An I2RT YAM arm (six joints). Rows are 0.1 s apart.
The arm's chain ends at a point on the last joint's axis. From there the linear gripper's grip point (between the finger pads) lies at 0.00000 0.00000 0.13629 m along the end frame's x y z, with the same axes.
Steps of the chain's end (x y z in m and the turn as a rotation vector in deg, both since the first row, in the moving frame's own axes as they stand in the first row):
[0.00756, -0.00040, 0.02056, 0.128, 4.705, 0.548]
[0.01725, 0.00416, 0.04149, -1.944, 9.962, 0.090]
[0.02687, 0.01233, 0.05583, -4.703, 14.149, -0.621]
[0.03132, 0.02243, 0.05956, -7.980, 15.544, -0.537]
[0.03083, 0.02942, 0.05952, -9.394, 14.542, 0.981]
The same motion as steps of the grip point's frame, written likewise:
[0.01874, -0.00065, 0.02010, 0.128, 4.705, 0.548]
[0.04082, 0.00878, 0.03936, -1.944, 9.962, 0.090]
[0.06021, 0.02321, 0.05124, -4.703, 14.149, -0.621]
[0.06781, 0.04095, 0.05327, -7.980, 15.544, -0.537]
[0.06471, 0.05172, 0.05335, -9.394, 14.542, 0.981]

